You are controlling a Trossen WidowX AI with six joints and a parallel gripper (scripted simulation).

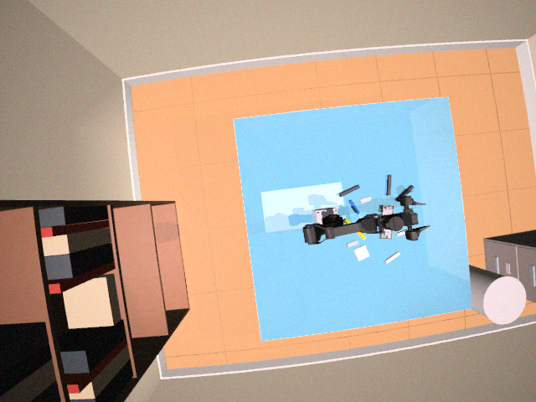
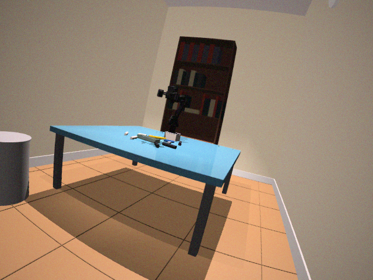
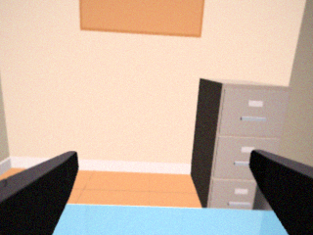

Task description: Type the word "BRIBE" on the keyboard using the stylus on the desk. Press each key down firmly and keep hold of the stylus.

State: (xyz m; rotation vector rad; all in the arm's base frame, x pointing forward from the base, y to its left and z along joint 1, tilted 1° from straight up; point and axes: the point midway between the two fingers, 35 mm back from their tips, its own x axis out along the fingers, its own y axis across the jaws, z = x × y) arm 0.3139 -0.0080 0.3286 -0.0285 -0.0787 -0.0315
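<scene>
My gripper tip is 39 cm above the blue stylus, 16 cm past it and 3 cm to the right of it. The rest, counted from my gripper tip: stylus tip: 39 cm below, 15 cm behind; then yellow pencil: 39 cm below, 19 cm behind, 7 cm to the right; then white block: 39 cm below, 21 cm to the right, 18 cm behind.
</scene>
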